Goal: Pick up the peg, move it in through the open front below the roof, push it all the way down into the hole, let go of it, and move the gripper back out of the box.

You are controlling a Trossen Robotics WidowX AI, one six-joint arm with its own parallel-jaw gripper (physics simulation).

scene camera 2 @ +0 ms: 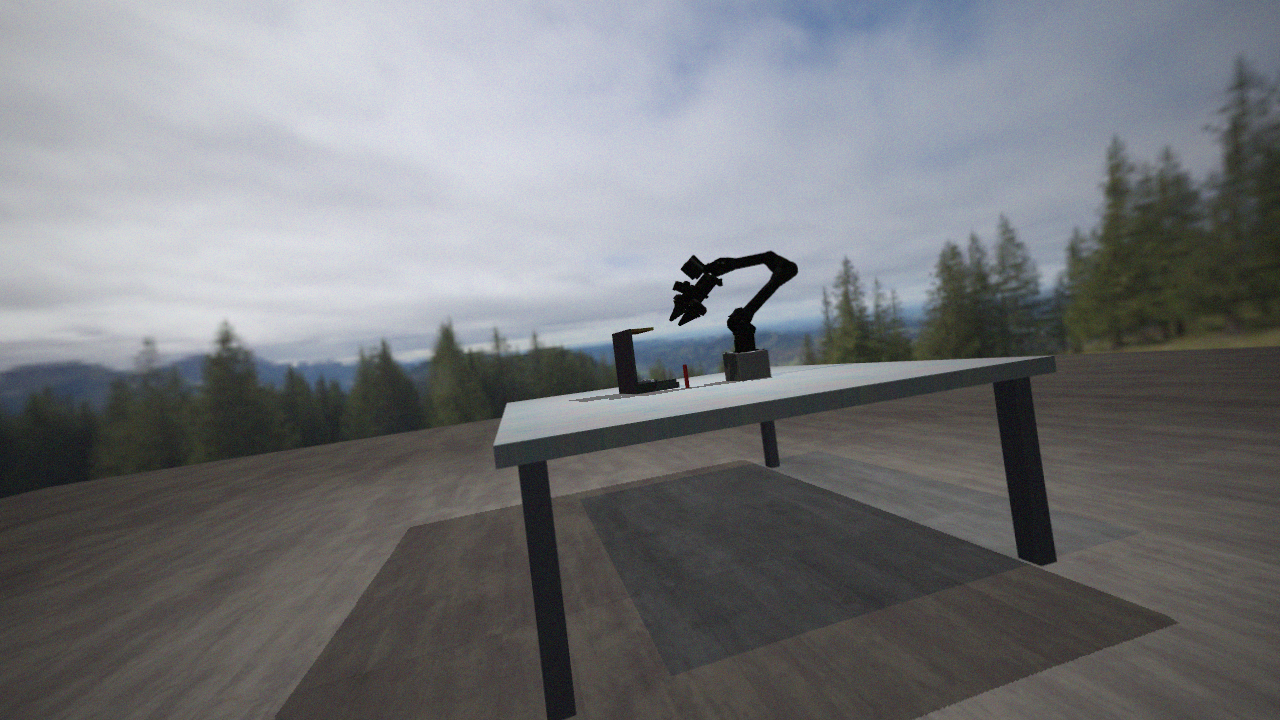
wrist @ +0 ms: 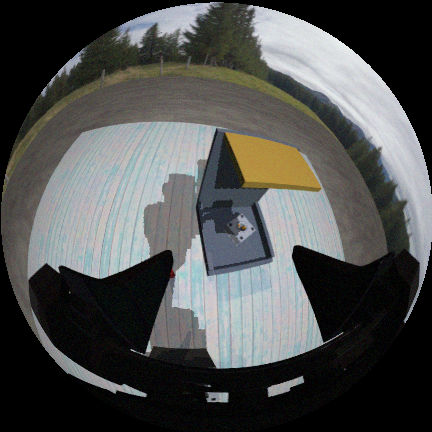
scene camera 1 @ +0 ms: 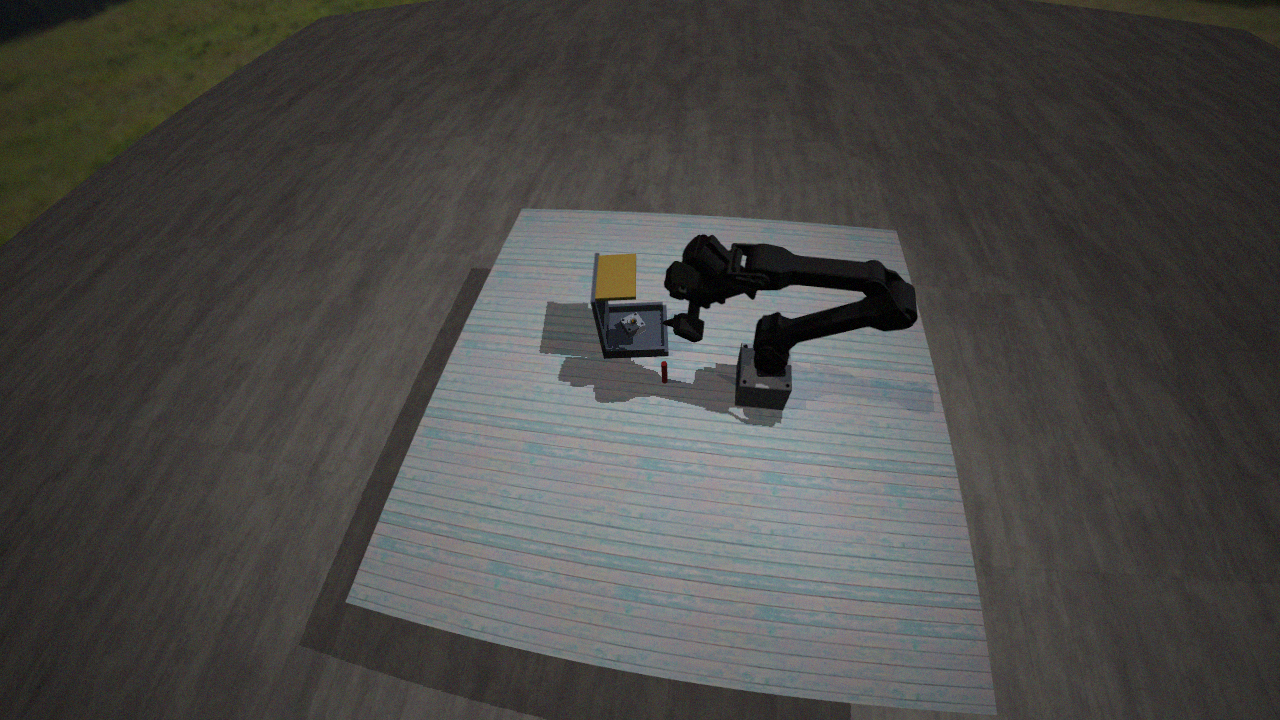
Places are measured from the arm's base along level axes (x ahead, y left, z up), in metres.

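Where they show: gripper, between the fingertips: (scene camera 2: 674, 323) (wrist: 234, 255) (scene camera 1: 667, 304); arm's base, origin of its link: (scene camera 2: 746, 351) (scene camera 1: 769, 364).
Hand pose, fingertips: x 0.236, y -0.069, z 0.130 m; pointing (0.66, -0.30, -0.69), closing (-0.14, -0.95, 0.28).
Observation:
Each offset is from my fingertips to the top centre of the thing. "spot": to the spot under its first point. Level surfaces: height alone.
The red peg {dz -0.149, dx +0.009, dy +0.055 m} (scene camera 1: 664, 372) (scene camera 2: 686, 376) stands upright on the table beside the box, near its front corner. In the wrist view, a small part of the peg (wrist: 172, 274) shows at the edge of the left finger, which hides the rest. The dark grey box {dz -0.005, dx +0.088, dy -0.097 m} (scene camera 1: 652, 337) (scene camera 2: 623, 362) (wrist: 225, 252) has a yellow roof {spot: dz -0.005, dx +0.120, dy -0.095 m} (scene camera 1: 615, 275) (wrist: 272, 162) over its back part. A light square block with the hole {dz -0.188, dx +0.096, dy -0.107 m} (scene camera 1: 632, 324) (wrist: 241, 228) sits on the box floor. My gripper (scene camera 1: 671, 301) (scene camera 2: 676, 321) (wrist: 234, 255) is open and empty, high above the table, outside the box and above the peg's height.
The arm's base (scene camera 1: 763, 385) (scene camera 2: 747, 365) stands on the table {dz -0.229 m} (scene camera 1: 671, 537) (scene camera 2: 805, 394), to the right of the peg in both scene views. The box has a tall back wall, a side wall and low rims. The arm's shadow falls across the table around the peg.

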